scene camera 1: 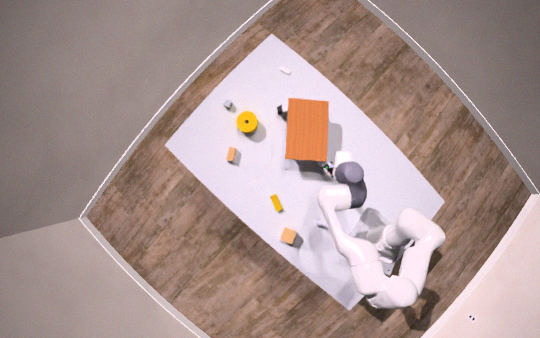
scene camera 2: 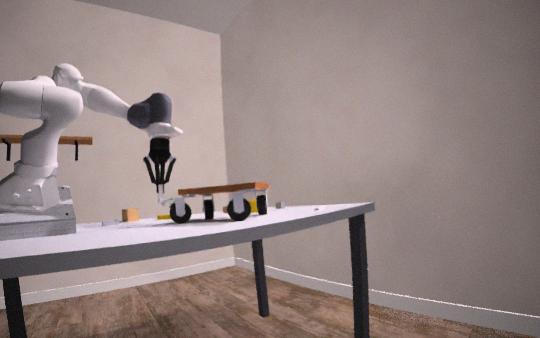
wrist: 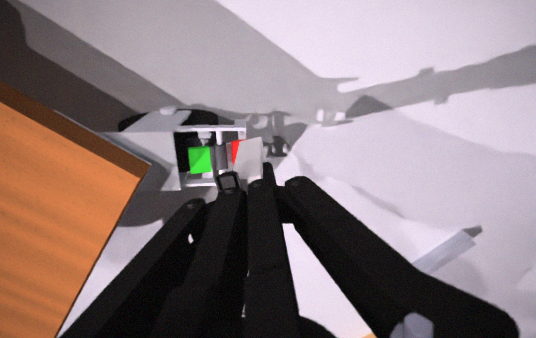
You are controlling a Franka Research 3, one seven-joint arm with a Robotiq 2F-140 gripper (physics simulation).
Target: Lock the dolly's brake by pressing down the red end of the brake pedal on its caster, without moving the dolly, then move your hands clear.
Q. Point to a dolly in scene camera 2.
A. At 239, 209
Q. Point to a dolly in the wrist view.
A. At 72, 186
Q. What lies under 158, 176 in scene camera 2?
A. My gripper.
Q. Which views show the dolly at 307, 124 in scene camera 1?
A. Scene camera 1, scene camera 2 and the wrist view: all of them.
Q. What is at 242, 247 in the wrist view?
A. My gripper.
